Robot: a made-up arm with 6 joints.
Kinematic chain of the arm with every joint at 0, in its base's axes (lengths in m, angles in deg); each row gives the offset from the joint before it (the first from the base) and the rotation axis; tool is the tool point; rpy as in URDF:
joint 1: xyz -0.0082 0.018 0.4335 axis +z
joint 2: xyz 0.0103 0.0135 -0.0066 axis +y
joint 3: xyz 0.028 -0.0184 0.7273 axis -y
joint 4: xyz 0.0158 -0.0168 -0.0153 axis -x
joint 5: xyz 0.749 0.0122 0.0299 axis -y
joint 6: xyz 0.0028 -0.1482 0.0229 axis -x
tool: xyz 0.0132 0.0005 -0.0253 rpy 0 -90 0
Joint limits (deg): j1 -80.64..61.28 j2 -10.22..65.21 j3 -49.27..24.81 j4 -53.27..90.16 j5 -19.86..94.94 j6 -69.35..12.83
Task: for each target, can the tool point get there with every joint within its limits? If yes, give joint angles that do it. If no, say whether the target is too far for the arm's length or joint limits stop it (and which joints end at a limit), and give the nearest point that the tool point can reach.
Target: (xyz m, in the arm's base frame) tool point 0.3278 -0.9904 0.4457
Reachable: yes | joints -67.80 38.22 -12.37 54.41 10.94 -18.42
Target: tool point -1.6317 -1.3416 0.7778
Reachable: no: too far | nearest point -0.0008 -1.0728 0.7778 | short by 1.653 m
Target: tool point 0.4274 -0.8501 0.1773
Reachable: yes | joints -54.55 50.64 -7.46 -30.49 17.89 -18.93
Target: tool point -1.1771 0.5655 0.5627
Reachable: no: joint limits stop it (at a limit: joint 1, joint 2, joint 3, joint 4, joint 6) | nearest point 0.2348 0.5221 0.7449 | short by 1.424 m
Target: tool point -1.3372 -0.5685 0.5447
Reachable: no: joint limits stop it (at a limit: joint 1, joint 3, joint 5, joint 6) | nearest point -0.0934 -0.5059 0.5917 | short by 1.246 m
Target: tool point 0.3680 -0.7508 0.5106
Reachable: yes | joints -53.71 22.67 -25.48 -5.06 17.42 -18.04
